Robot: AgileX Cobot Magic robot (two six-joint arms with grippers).
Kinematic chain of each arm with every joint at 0, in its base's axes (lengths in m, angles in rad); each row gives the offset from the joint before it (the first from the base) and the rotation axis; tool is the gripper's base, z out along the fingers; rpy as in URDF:
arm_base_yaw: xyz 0 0 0.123 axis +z
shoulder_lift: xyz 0 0 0 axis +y
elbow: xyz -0.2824 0 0.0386 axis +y
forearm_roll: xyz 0.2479 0 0.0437 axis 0.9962 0 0.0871
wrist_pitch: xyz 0 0 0 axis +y
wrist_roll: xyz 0.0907 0 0.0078 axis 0.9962 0 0.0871
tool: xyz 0 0 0 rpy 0 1.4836 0
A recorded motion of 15 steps. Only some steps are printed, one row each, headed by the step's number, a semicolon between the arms.
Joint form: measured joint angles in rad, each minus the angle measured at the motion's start. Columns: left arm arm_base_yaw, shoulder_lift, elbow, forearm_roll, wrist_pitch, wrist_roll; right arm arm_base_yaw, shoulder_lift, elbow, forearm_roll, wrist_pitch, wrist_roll.
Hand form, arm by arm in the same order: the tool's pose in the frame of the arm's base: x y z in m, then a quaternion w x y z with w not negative. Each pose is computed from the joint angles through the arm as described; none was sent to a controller.
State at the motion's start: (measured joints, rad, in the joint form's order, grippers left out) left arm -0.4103 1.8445 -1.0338 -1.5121 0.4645 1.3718; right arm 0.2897 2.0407 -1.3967 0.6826 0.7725 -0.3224
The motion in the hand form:
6: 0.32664 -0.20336 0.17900 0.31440 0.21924 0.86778 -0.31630; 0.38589 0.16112 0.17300 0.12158 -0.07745 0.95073 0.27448
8: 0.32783 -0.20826 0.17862 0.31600 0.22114 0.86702 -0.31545; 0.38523 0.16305 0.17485 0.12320 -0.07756 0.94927 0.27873
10: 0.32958 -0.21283 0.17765 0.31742 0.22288 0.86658 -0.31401; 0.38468 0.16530 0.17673 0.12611 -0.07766 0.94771 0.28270
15: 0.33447 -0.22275 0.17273 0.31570 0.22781 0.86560 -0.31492; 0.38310 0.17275 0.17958 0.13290 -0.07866 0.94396 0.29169
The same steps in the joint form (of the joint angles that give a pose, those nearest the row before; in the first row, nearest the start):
6: -0.0420 0.0200 -0.0260 -0.0230 -0.0087 -0.0032; 0.0048 -0.0109 0.0000 0.0394 0.0031 -0.0101
8: -0.0541 0.0300 -0.0396 -0.0265 -0.0186 -0.0038; 0.0085 -0.0144 0.0000 0.0501 0.0026 -0.0133
10: -0.0647 0.0422 -0.0544 -0.0287 -0.0284 -0.0042; 0.0132 -0.0179 0.0000 0.0609 -0.0010 -0.0167
15: -0.0825 0.0793 -0.0913 -0.0311 -0.0349 -0.0053; 0.0300 -0.0221 0.0000 0.0877 -0.0155 -0.0247

